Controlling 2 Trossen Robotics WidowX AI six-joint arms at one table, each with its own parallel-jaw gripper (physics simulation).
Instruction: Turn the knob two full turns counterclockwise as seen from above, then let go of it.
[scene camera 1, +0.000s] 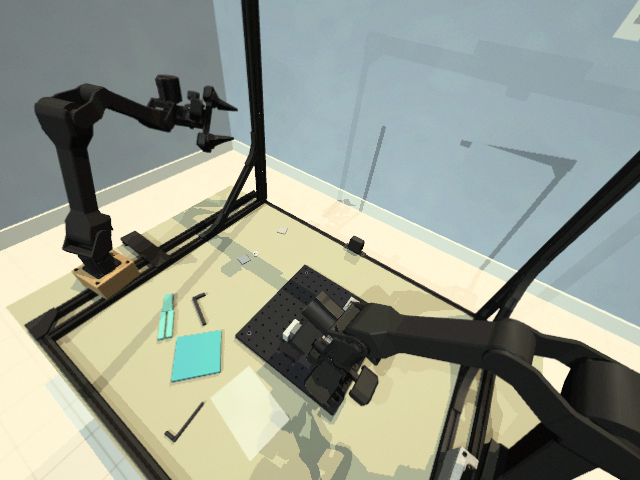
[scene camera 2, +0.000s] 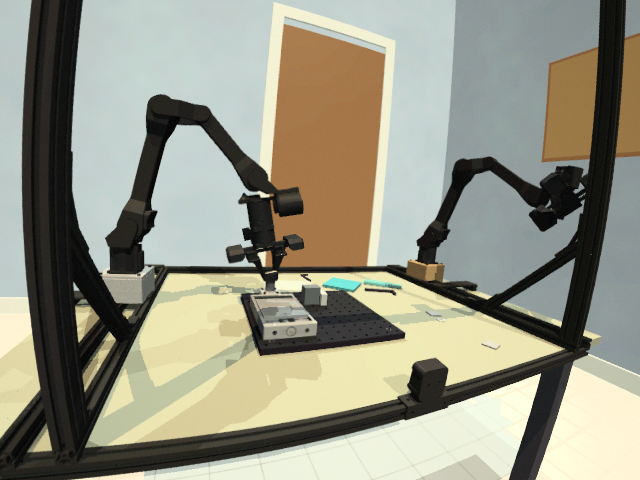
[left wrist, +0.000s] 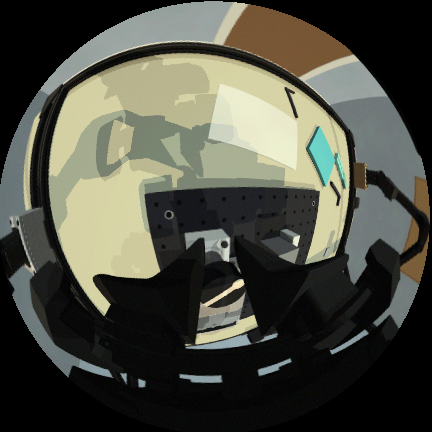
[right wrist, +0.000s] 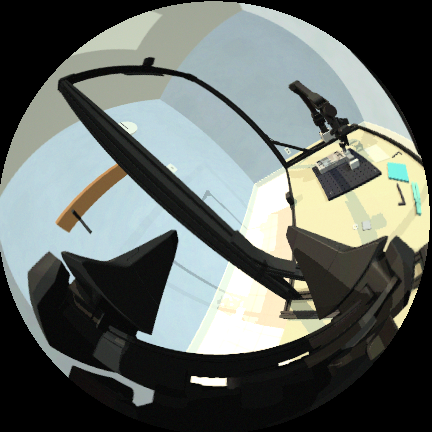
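Where they show: left gripper, fingertip midpoint: (left wrist: 218, 241) (right wrist: 347, 145); right gripper, fingertip midpoint: (scene camera 1: 235, 124) (scene camera 2: 572, 200) (right wrist: 234, 233); left arm's base, link origin: (scene camera 2: 126, 270) (right wrist: 324, 130); right arm's base, link origin: (scene camera 1: 102, 266) (scene camera 2: 426, 262) (left wrist: 366, 176).
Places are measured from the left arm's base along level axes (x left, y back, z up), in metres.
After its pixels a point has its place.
Note:
A dark round knob (left wrist: 221, 284) @[x 0.002, y -0.332, z 0.007 m] with a pale mark sits at the end of a grey slide stage (scene camera 2: 282, 316) @[x -0.170, y -0.343, z -0.040 m], which is bolted to a black hole-pattern board (scene camera 1: 270, 314) @[x -0.016, y -0.542, z -0.068 m] (scene camera 2: 366, 324) @[x -0.162, y -0.528, z -0.068 m] (left wrist: 261, 205) @[x 0.045, y -0.409, z -0.068 m] (right wrist: 358, 177) @[x -0.038, y -0.545, z -0.068 m]. My left gripper (left wrist: 218, 241) @[x 0.022, y -0.337, z -0.021 m] (scene camera 2: 270, 281) @[x 0.022, y -0.337, z -0.021 m] points straight down over that end of the stage, its fingers shut on the knob from both sides. In scene camera 1 the left arm hides the knob. My right gripper (scene camera 1: 218, 123) (right wrist: 234, 233) @[x -0.277, y -0.970, z 0.244 m] is wide open and empty, held high beyond the table's edge, far from the board.
A grey block (scene camera 2: 310, 294) @[x -0.034, y -0.432, z -0.041 m] (scene camera 1: 291, 330) @[x -0.005, y -0.454, z -0.024 m] stands on the board beside the stage. A teal square plate (scene camera 1: 196, 354) @[x 0.175, y -0.593, z -0.071 m] (scene camera 2: 342, 284) @[x 0.154, y -0.587, z -0.071 m], a teal strip (scene camera 1: 167, 316) @[x 0.167, y -0.731, z -0.069 m], two black L-shaped keys (scene camera 1: 200, 307) @[x 0.099, y -0.699, z -0.073 m] (scene camera 1: 185, 423) @[x 0.267, y -0.489, z -0.075 m] and a pale sheet (scene camera 1: 249, 411) @[x 0.168, y -0.408, z -0.076 m] lie beside the board. Black frame posts stand at the table's edges.

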